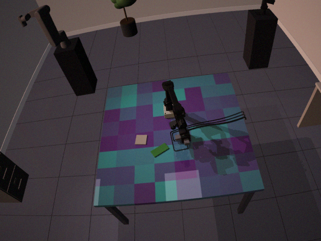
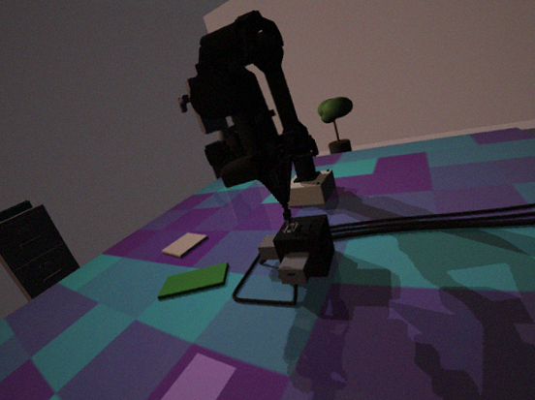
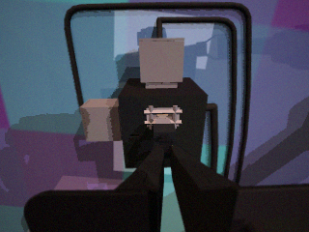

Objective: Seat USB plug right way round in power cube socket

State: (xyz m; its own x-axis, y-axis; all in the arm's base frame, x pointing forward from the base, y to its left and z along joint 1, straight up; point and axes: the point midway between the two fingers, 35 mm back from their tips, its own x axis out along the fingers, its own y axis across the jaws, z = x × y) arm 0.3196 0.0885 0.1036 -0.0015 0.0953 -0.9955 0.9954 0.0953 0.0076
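My gripper tip is 20 mm above the usb plug. Round my gripper tip: usb socket: 50 mm below; then beige card: 40 mm behind, 370 mm to the right, 120 mm below; then green card: 80 mm ahead, 210 mm to the right, 120 mm below.
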